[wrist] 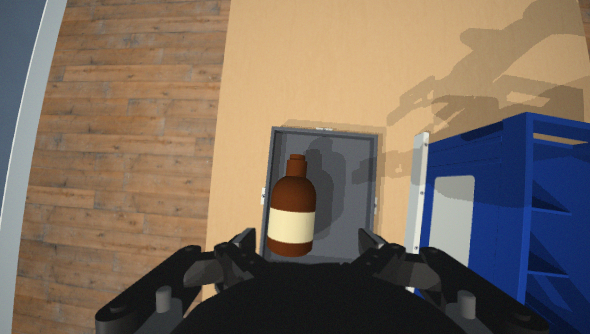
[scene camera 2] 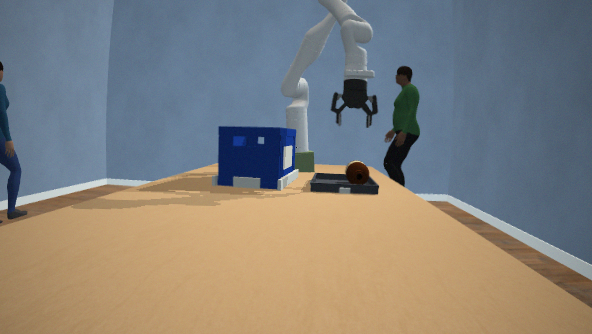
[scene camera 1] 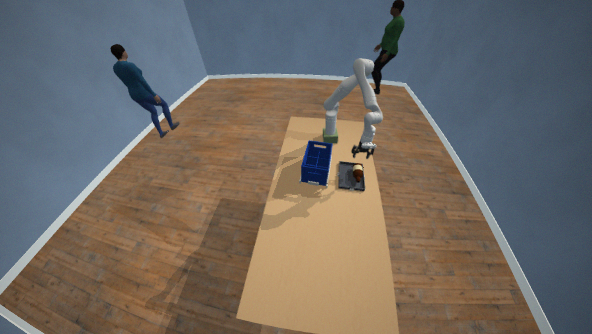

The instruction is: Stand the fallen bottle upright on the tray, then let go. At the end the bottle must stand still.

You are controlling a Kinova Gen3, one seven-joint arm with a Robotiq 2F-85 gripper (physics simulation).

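Frame: origin at the arm's base, x up, y ahead, z left, level; millimetres.
Seen in the pictures: gripper, fingertip midpoint: [wrist: 306, 239] [scene camera 2: 353, 126] [scene camera 1: 360, 158]; arm's base, origin of the base link: [scene camera 2: 298, 151] [scene camera 1: 330, 132].
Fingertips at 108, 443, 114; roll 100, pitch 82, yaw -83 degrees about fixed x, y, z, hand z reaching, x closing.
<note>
Pixels of each thing's top centre, then the offset from my fingertips to it, as dx, dy, dz.
- brown bottle with a cream label, middle of its top: [wrist: 292, 204] [scene camera 2: 358, 162] [scene camera 1: 359, 170] -111, +19, +14
- dark grey tray, middle of its top: [wrist: 319, 201] [scene camera 2: 343, 178] [scene camera 1: 351, 174] -164, +12, -30
- blue crate with compartments, middle of its top: [scene camera 2: 261, 127] [scene camera 1: 317, 154] -15, -74, -289
A brown bottle with a cream label [scene camera 1: 358, 172] [scene camera 2: 357, 172] [wrist: 291, 220] lies on its side in the dark grey tray [scene camera 1: 345, 187] [scene camera 2: 327, 185] [wrist: 352, 200]. In the wrist view it lies along the tray's left wall, with its neck toward the top of the view and its base toward the gripper. In scene camera 2 its neck end faces the camera. My gripper [scene camera 1: 362, 154] [scene camera 2: 354, 123] [wrist: 306, 239] is open and empty, pointing down. It hangs well above the table, higher than the bottle and clear of it.
A blue crate with compartments [scene camera 1: 315, 172] [scene camera 2: 255, 157] [wrist: 480, 200] stands beside the tray, left of it in both scene views. The arm's green base block [scene camera 1: 330, 136] [scene camera 2: 305, 161] is behind. Two people stand on the floor, one in green [scene camera 1: 392, 37] [scene camera 2: 407, 110], one in blue [scene camera 1: 132, 80].
</note>
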